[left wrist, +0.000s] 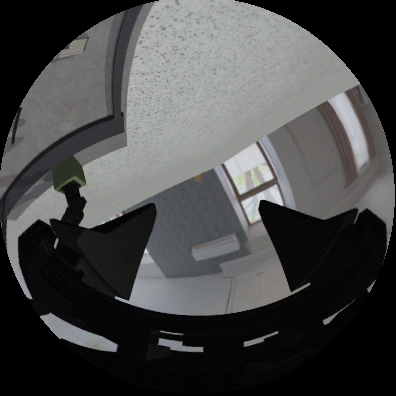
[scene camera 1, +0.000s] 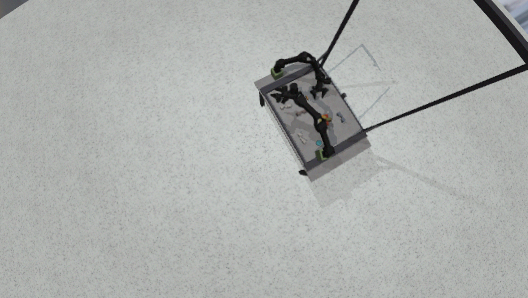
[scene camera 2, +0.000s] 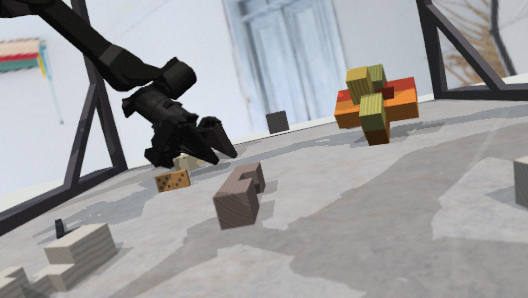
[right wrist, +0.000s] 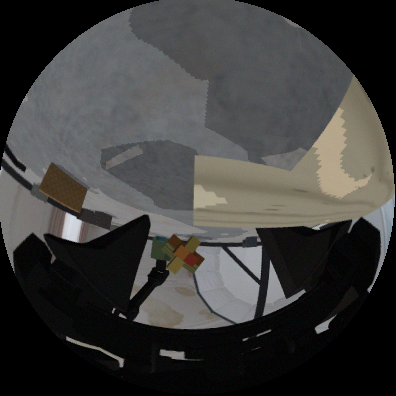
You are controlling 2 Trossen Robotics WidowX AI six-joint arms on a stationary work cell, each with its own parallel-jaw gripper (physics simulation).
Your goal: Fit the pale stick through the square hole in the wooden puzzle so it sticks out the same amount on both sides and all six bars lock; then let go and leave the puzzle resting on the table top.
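Frame: origin at the left arm's base, x ahead, y left, z up, level; metres.
Seen in the pictures: left gripper, between the fingertips: (left wrist: 208, 206) (scene camera 1: 272, 92); right gripper, between the fingertips: (scene camera 1: 318, 98) (scene camera 2: 227, 159); left arm's base, origin of its link: (scene camera 1: 325, 153); right arm's base, origin of its link: (left wrist: 70, 186) (scene camera 1: 277, 70).
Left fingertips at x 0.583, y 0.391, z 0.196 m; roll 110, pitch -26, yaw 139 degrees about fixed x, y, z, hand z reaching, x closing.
Observation:
Offsets run from my left fingertips to a thing's middle. Level surfaces: height alone.
The wooden puzzle {0.251 m back, 0.498 m right, 0.247 m down} (scene camera 1: 326, 119) (scene camera 2: 373, 114) (right wrist: 185, 254), of red, orange and yellow-green bars, stands on the table top {0.313 m down} (scene camera 2: 320, 200). The pale stick {0.097 m ahead, 0.564 m right, 0.299 m down} (scene camera 2: 184, 161) (right wrist: 260, 197) is partly hidden behind my right gripper in scene camera 2; in the right wrist view it looms large and close at the right finger. It is apart from the puzzle. My right gripper (scene camera 1: 319, 95) (scene camera 2: 226, 159) (right wrist: 202, 218) is open, low beside the stick, with nothing between its fingers. My left gripper (scene camera 1: 273, 97) (left wrist: 208, 206) is open and empty, at the table's far left edge in scene camera 1.
A domino {0.038 m ahead, 0.398 m right, 0.301 m down} (scene camera 2: 173, 180) (right wrist: 63, 187) and a brown notched block {0.115 m back, 0.299 m right, 0.299 m down} (scene camera 2: 237, 197) (right wrist: 95, 219) lie between stick and puzzle. A whitish notched block {0.021 m back, 0.149 m right, 0.299 m down} (scene camera 2: 82, 245) lies at lower left. A dark block {0.016 m back, 0.794 m right, 0.281 m down} (scene camera 2: 277, 122) stands behind. A blue piece {0.242 m back, 0.702 m right, 0.299 m down} (scene camera 1: 341, 117) and a teal piece {0.462 m back, 0.398 m right, 0.303 m down} (scene camera 1: 319, 143) lie near the puzzle.

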